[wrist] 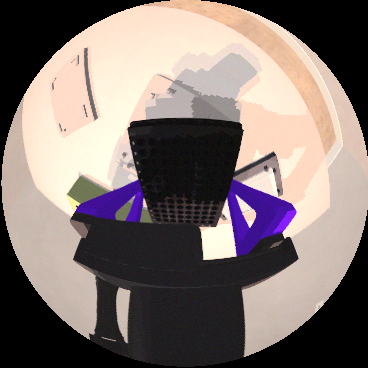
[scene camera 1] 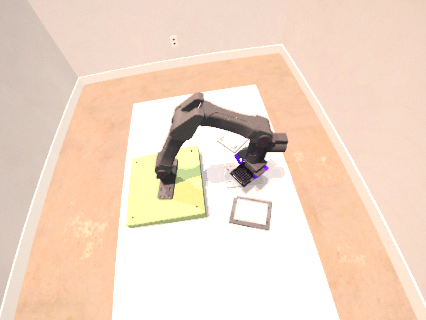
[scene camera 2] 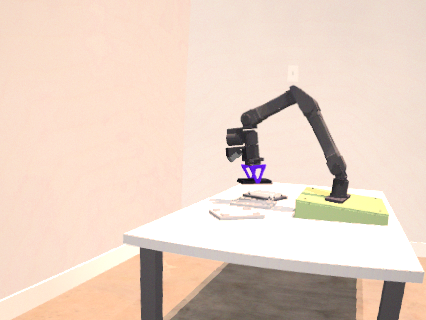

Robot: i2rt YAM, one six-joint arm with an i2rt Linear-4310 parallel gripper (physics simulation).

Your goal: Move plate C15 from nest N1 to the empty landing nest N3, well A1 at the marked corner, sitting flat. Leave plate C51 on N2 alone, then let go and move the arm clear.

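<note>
The dark plate C15 [scene camera 1: 241, 175] [scene camera 2: 245, 181] [wrist: 185, 155] is held between the purple fingers of my gripper [scene camera 1: 250, 167] [scene camera 2: 254, 177] [wrist: 184, 182], which is shut on it. The plate looks about level, raised above the table and partly over the pale middle nest [scene camera 1: 232, 185] [scene camera 2: 252, 203], turned relative to it. The pale nest [scene camera 1: 226, 143] [scene camera 2: 235, 216] [wrist: 72, 97] at the back in scene camera 1 is empty. A dark-rimmed nest [scene camera 1: 250, 225] [wrist: 279, 187] bears a white plate [scene camera 1: 251, 211], apparently C51. Nest labels and the A1 corner mark cannot be read.
The green base block [scene camera 1: 150, 210] [scene camera 2: 345, 215] [wrist: 82, 189] carries the arm's foot beside the nests. The white table [scene camera 1: 215, 270] [scene camera 2: 260, 240] has a long side edge close beyond the gripper in scene camera 1. Arm shadows fall around the middle nest.
</note>
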